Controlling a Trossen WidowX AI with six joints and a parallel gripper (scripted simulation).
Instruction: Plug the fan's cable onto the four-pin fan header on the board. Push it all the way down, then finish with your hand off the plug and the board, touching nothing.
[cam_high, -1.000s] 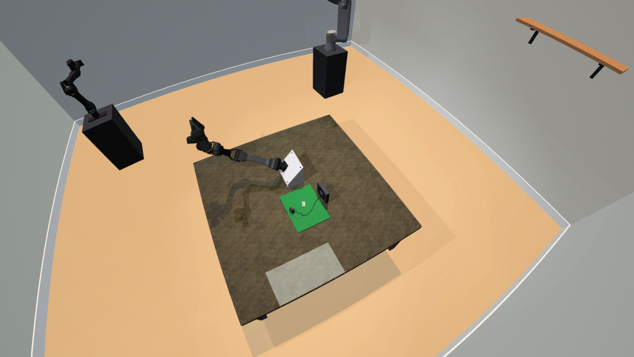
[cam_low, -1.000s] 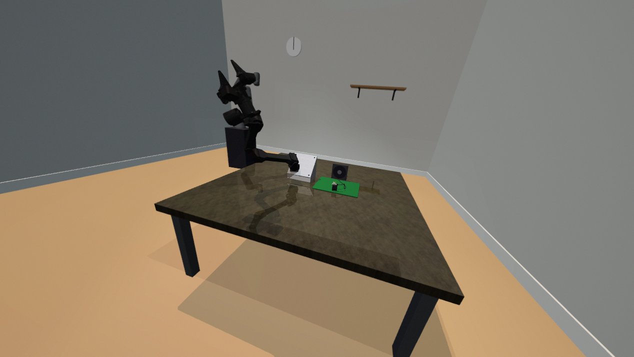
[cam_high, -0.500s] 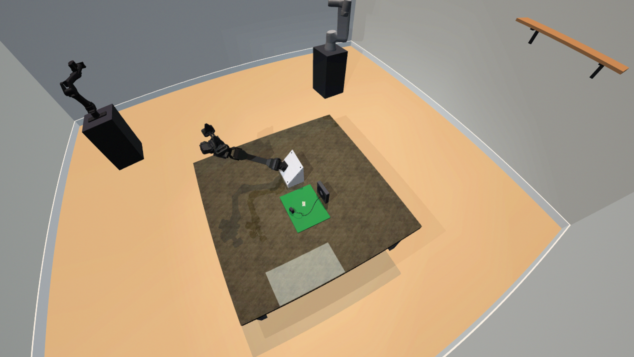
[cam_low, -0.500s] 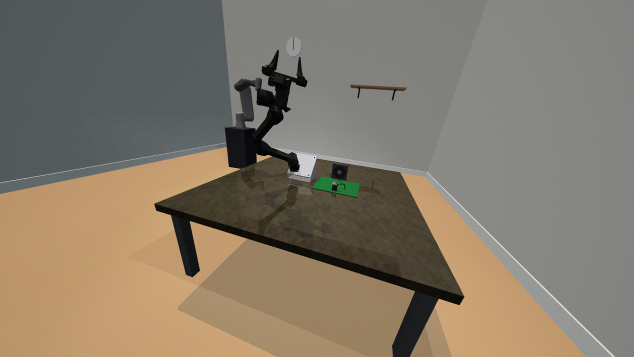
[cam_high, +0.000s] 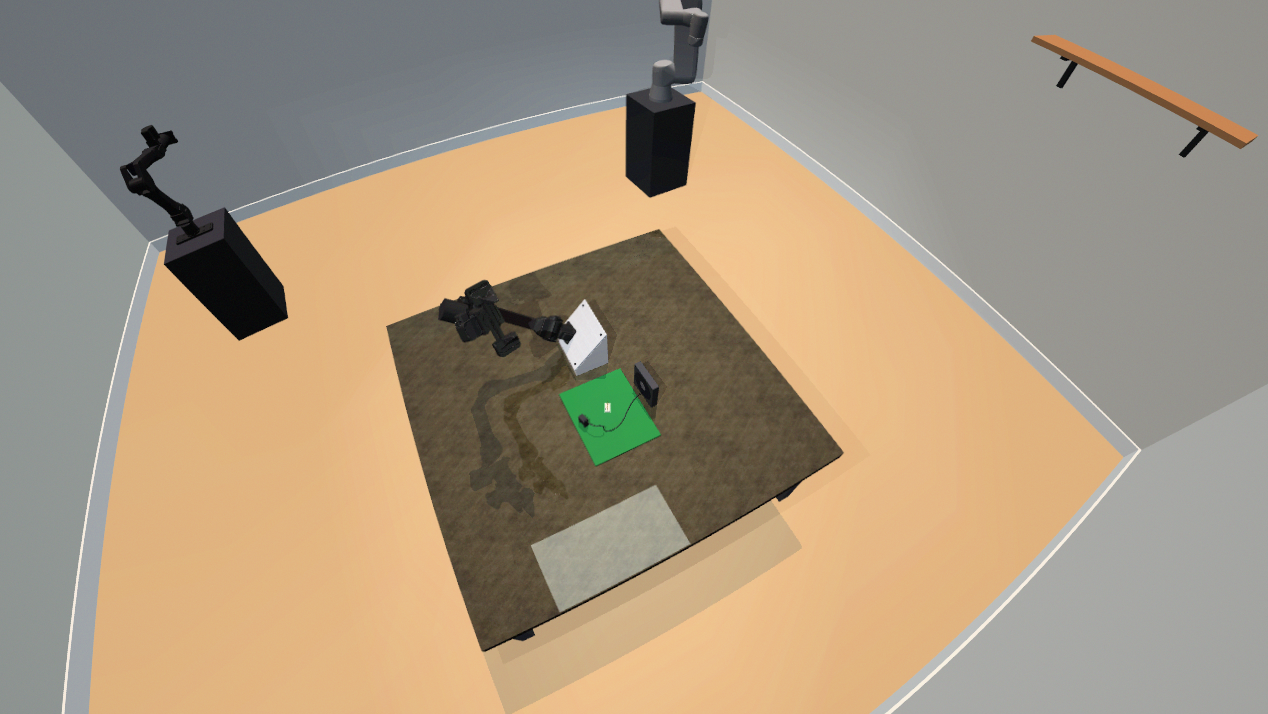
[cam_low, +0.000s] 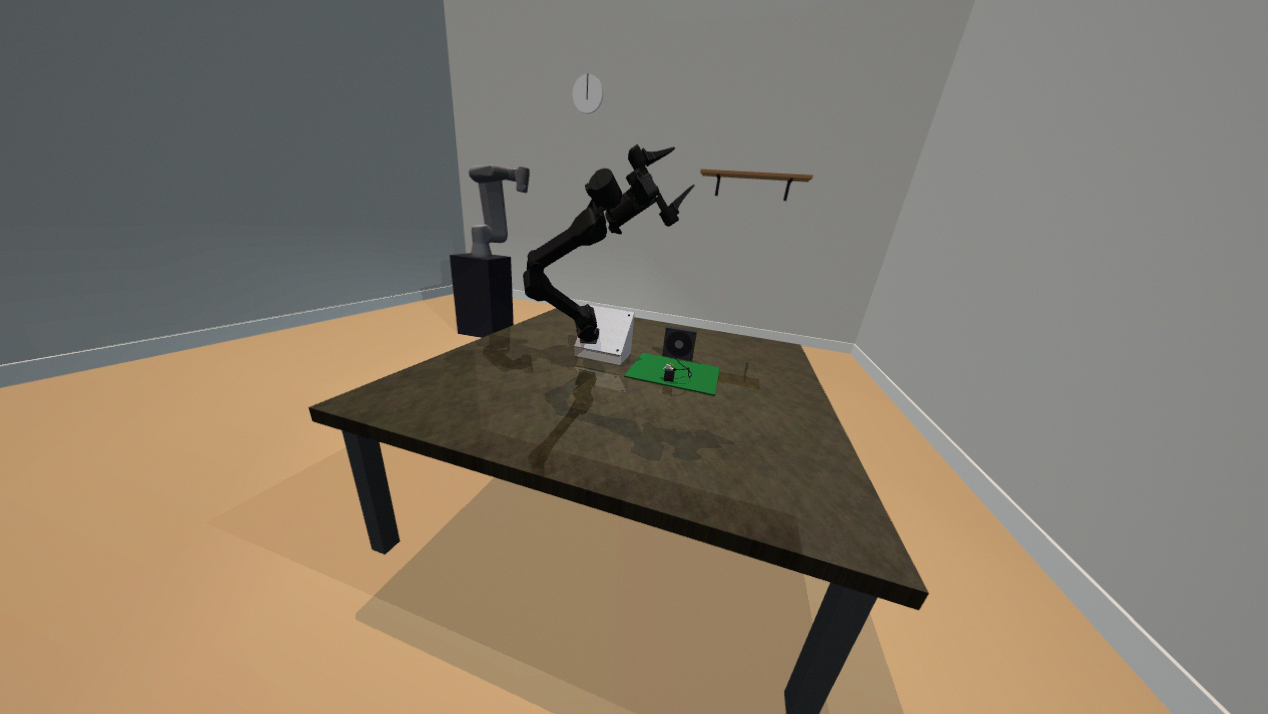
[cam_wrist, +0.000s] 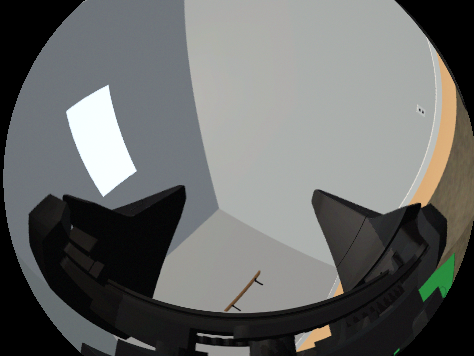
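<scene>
The fan plug is 600 mm below my gripper tip, 140 mm to the left of it and 20 mm ahead of it. From my gripper tip the other things lie so: fan header: 620 mm below, 240 mm to the left, 10 mm ahead; then black fan: 560 mm below, 380 mm to the left, 30 mm ahead; then green board: 630 mm below, 230 mm to the left, 40 mm ahead.
</scene>
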